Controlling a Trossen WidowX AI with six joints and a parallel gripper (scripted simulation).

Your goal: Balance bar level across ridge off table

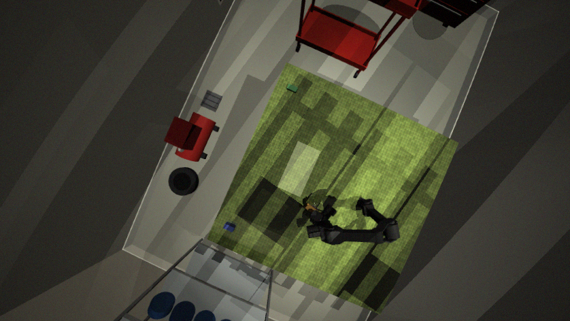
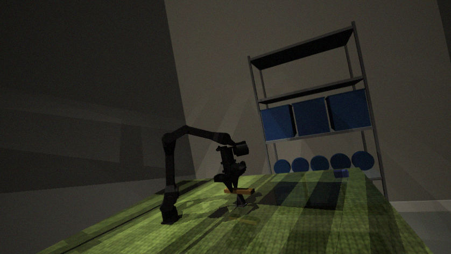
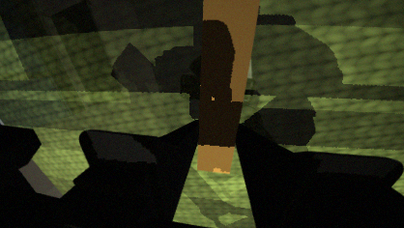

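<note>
Now: the bar 3 cm ahead of my gripper tip and 1 cm to the right of it. Round my gripper tip: green block (67 cm to the right, 49 cm ahead, 6 cm below); then small blue block (49 cm ahead, 33 cm to the left, 5 cm below).
</note>
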